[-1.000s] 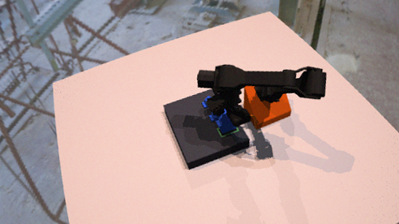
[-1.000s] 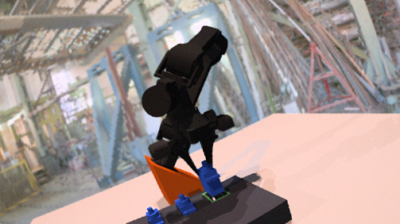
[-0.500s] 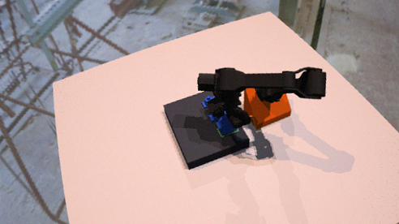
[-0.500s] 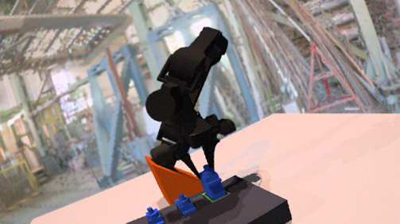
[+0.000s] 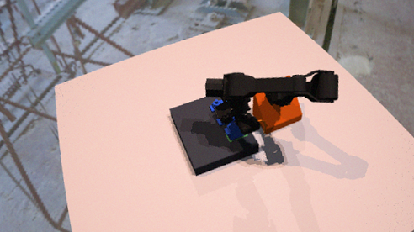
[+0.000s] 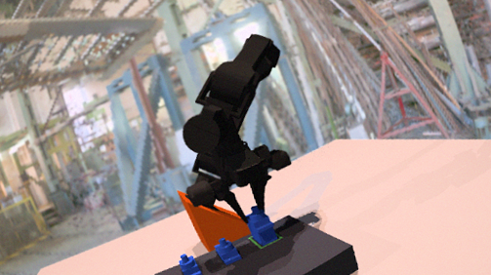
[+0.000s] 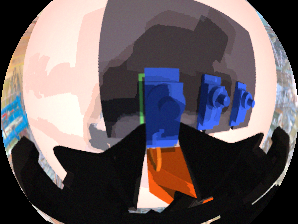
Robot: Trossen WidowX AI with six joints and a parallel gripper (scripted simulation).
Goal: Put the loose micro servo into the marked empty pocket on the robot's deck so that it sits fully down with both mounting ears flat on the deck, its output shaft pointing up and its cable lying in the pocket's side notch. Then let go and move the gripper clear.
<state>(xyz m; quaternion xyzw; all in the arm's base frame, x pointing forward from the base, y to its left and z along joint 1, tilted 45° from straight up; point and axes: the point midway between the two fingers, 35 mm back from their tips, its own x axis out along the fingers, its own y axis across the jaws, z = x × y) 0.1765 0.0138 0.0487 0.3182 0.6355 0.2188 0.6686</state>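
Right now my gripper tip is 110 mm short of the dark deck, 90 mm to the left of it and 60 mm above it.
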